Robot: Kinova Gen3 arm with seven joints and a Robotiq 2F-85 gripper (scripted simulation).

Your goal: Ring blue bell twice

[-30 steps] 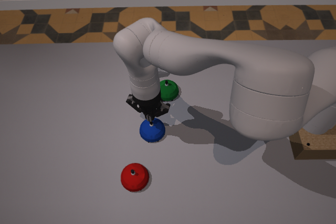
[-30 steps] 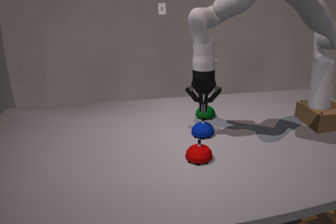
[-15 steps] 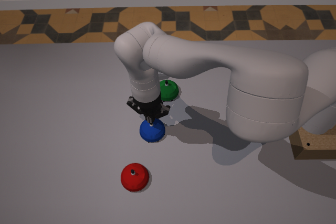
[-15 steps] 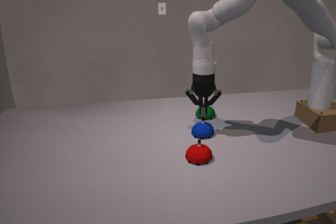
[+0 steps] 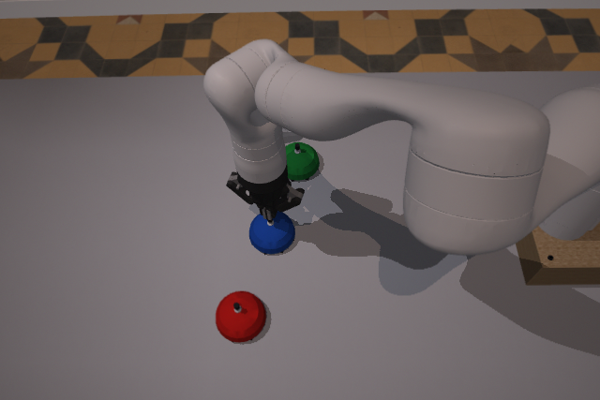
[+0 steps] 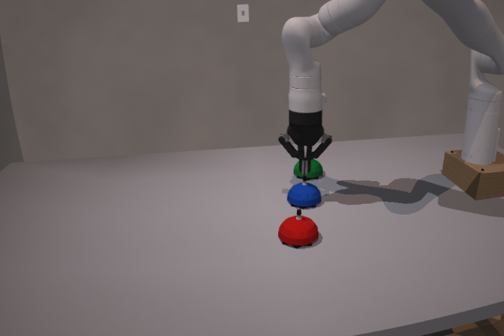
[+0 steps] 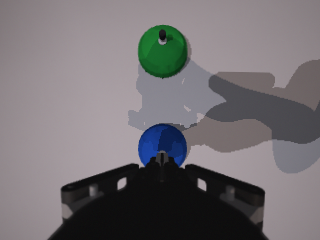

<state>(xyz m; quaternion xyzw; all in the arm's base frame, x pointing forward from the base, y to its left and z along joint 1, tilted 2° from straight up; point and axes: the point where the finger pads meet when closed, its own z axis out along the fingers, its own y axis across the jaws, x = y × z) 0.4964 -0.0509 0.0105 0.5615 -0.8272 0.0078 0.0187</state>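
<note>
The blue bell lies 5 cm below my hand. Also, from my hand: green bell 6 cm behind, 15 cm to the right, 5 cm below; red bell 6 cm ahead, 15 cm to the left, 5 cm below.
</note>
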